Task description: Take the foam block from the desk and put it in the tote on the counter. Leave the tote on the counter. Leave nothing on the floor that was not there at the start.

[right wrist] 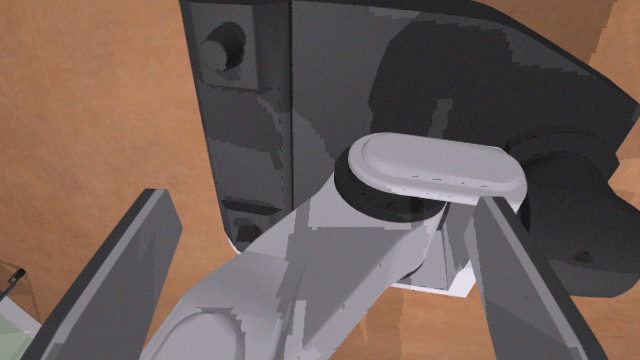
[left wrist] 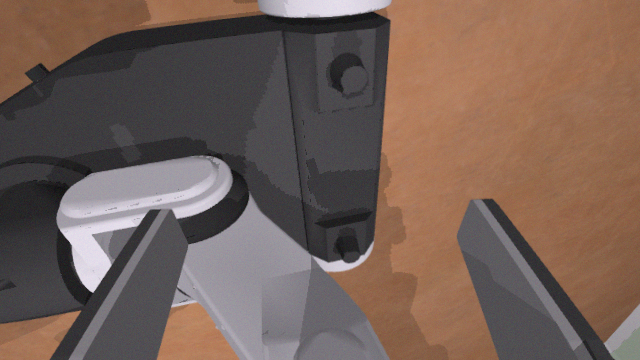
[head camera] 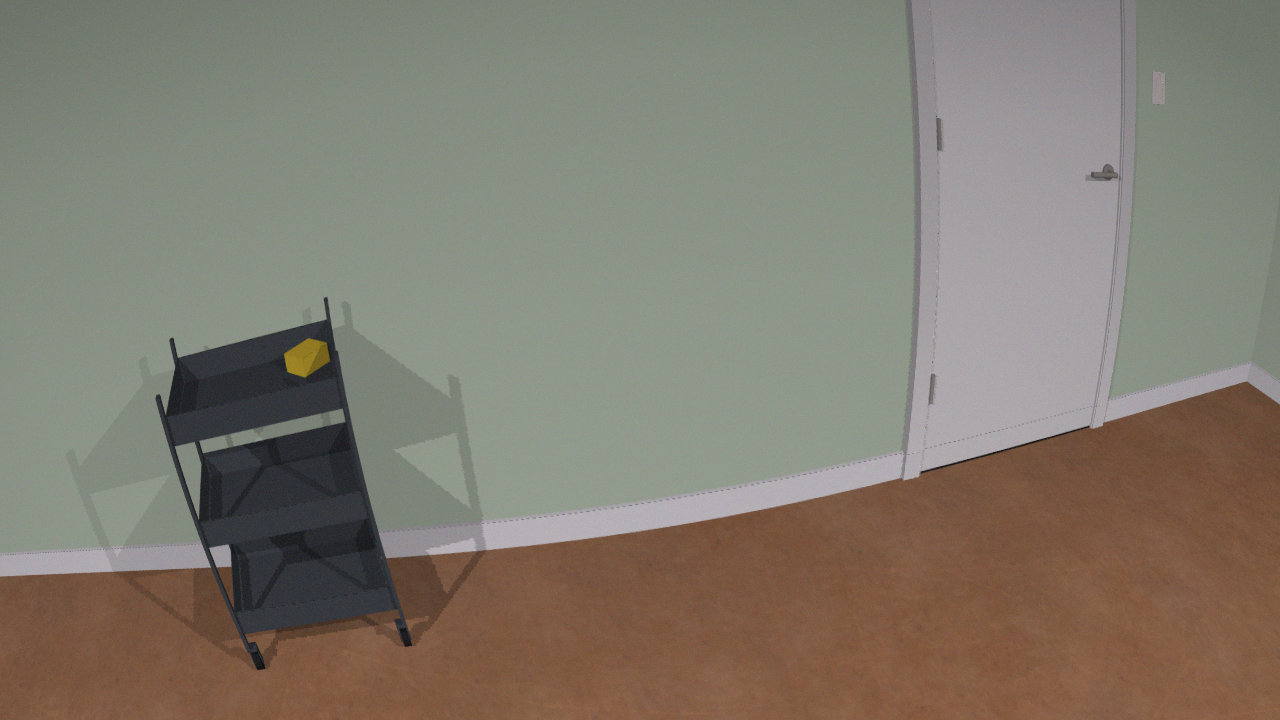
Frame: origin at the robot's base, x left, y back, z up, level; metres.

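Where they show: left gripper, between the fingertips: (left wrist: 321, 223); right gripper, between the fingertips: (right wrist: 322, 212).
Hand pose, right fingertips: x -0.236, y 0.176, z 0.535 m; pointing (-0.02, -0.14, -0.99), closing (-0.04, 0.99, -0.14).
Note:
After its pixels a point has its place.
The desk, the foam block that lies on a desk, the counter and the tote do not show in the head camera view. My left gripper (left wrist: 321, 223) @(x 0.243, y 0.105, z 0.542 m) is open, with no object between its fingers; the robot's own base and arm show behind them. My right gripper (right wrist: 322, 212) @(x -0.236, y 0.176, z 0.535 m) is open, with no object between its fingers; the base and arm show behind them too. Neither gripper shows in the head camera view.
A dark three-tier cart (head camera: 259, 425) @(x 0.801, y -1.381, z 0.665 m) stands at the left against the green wall, with a yellow block-like object (head camera: 307, 358) @(x 0.745, y -1.618, z 0.702 m) on its top tier. A closed white door (head camera: 1024, 223) @(x -1.096, y -2.192, z 0.761 m) with a lever handle is at the right. Brown floor lies in front.

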